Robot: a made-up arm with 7 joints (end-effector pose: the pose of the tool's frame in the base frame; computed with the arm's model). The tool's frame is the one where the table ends. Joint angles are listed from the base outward.
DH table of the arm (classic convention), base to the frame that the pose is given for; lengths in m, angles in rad. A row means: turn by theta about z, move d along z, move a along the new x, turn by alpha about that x. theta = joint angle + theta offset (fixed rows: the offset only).
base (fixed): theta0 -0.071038  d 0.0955  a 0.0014  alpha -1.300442
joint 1: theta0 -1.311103  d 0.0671  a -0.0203  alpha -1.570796
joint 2: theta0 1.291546  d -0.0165  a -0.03  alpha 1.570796
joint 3: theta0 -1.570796  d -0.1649  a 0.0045  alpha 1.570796
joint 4: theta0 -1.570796  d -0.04  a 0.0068  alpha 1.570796
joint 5: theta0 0  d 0.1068  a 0.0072  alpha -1.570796
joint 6: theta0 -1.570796  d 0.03  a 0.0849  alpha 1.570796
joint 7: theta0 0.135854  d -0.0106  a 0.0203  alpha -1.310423
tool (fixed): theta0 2.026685  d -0.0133  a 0  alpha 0
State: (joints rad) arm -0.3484 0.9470 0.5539 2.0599 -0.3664 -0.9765 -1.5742
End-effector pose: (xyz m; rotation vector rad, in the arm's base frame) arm -0.0011 0.3264 -0.1076 -0.1529 1.6728 1.8323
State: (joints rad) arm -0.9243 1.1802 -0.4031 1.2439 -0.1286 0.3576 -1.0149
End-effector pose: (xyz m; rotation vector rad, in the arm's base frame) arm 0.1558 0.3785 -0.0205 0.5079 1.5059 2.4120
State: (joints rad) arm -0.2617 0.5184 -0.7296 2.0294 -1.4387 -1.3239 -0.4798
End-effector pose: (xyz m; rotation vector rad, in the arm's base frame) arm -0.0165 0.3143 -0.1052 -0.3794 0.5942 2.5409
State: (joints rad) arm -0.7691 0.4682 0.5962 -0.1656 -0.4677 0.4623 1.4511
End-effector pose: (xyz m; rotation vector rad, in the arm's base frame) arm 0.2598 0.2290 0.0512 1.9584 -0.4603 -1.5685
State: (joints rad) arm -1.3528 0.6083 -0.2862 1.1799 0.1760 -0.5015 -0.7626
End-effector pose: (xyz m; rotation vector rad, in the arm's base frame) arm 0.3505 0.1472 0.0292 0.1139 0.4745 1.4198
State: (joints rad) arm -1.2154 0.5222 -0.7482 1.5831 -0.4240 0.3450 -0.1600
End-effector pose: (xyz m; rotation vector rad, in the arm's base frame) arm 0.2585 0.2506 -0.1341 0.2772 1.0975 2.6491
